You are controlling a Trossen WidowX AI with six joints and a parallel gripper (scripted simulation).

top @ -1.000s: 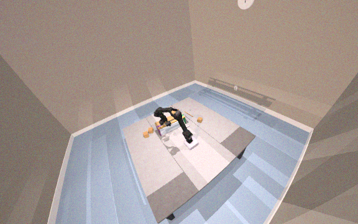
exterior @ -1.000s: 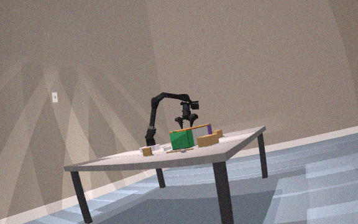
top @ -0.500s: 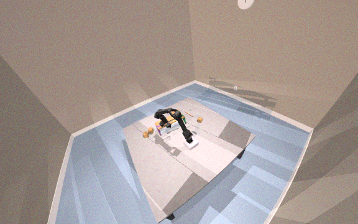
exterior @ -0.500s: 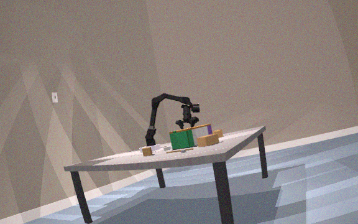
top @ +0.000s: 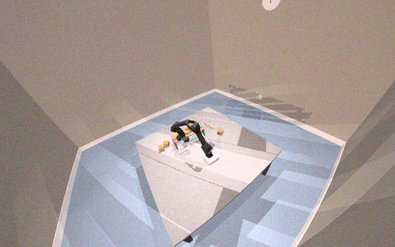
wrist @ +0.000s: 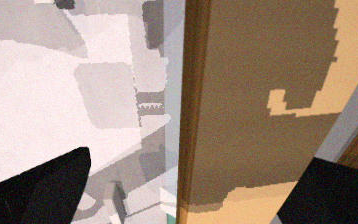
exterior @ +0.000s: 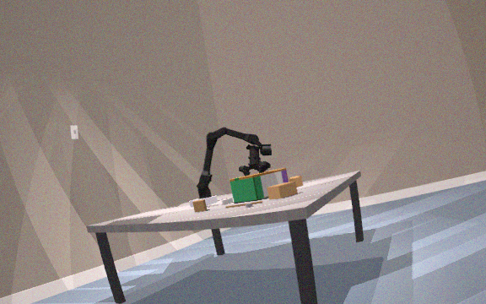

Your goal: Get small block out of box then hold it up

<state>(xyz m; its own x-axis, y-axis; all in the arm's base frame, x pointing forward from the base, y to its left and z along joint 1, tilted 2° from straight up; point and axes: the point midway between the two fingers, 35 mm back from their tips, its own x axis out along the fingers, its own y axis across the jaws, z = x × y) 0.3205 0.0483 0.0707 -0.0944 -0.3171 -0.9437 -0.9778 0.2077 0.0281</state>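
My gripper tip is 2 cm short of the box, 5 cm to the left of it and 3 cm above it.
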